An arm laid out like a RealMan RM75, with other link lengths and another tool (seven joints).
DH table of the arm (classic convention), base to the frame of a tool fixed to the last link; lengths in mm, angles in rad. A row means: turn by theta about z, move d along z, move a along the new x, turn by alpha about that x. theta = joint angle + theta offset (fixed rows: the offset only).
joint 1: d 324.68; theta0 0; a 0; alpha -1.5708
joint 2: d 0; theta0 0; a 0; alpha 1.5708
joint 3: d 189.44; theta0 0; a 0; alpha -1.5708
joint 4: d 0; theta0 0; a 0; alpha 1.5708
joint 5: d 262.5; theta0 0; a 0; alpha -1.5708
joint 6: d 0; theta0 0; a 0; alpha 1.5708
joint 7: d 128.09; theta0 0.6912; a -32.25; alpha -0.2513
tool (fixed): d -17.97; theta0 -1.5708; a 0; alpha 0
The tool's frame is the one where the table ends.
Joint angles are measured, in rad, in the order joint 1, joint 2, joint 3, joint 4, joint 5, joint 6, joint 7. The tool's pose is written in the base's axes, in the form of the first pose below.
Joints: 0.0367 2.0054 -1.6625 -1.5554 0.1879 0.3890 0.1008
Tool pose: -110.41, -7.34, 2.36, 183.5, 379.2, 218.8
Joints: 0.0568 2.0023 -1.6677 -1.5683 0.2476 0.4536 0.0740
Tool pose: -113.20, -5.78, 1.89, 176.2, 381.3, 213.2
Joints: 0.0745 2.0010 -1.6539 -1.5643 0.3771 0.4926 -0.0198
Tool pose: -116.05, -3.44, 2.39, 173.0, 383.9, 209.5
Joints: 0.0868 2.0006 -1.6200 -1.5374 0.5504 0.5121 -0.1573
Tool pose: -118.31, -0.50, 3.01, 177.7, 386.4, 208.7
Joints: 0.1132 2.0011 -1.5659 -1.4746 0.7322 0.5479 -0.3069
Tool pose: -120.87, 2.65, 2.59, 190.5, 390.6, 208.1
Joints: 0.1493 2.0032 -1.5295 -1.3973 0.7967 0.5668 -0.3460
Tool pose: -122.25, 4.73, 0.32, 205.5, 394.9, 204.1
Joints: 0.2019 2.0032 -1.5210 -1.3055 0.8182 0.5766 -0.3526
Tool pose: -124.60, 5.57, -1.89, 216.1, 400.6, 191.3
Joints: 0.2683 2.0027 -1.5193 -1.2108 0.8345 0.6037 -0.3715
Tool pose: -128.44, 5.28, -3.33, 220.8, 407.2, 174.7
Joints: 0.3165 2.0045 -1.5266 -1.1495 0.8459 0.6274 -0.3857
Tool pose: -131.72, 4.92, -3.84, 220.1, 411.2, 160.5
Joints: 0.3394 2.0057 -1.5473 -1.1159 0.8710 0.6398 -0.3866
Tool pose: -134.19, 5.67, -4.39, 218.5, 411.3, 147.6
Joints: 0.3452 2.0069 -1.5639 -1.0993 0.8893 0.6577 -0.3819
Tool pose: -136.32, 6.39, -5.41, 219.4, 408.7, 138.1
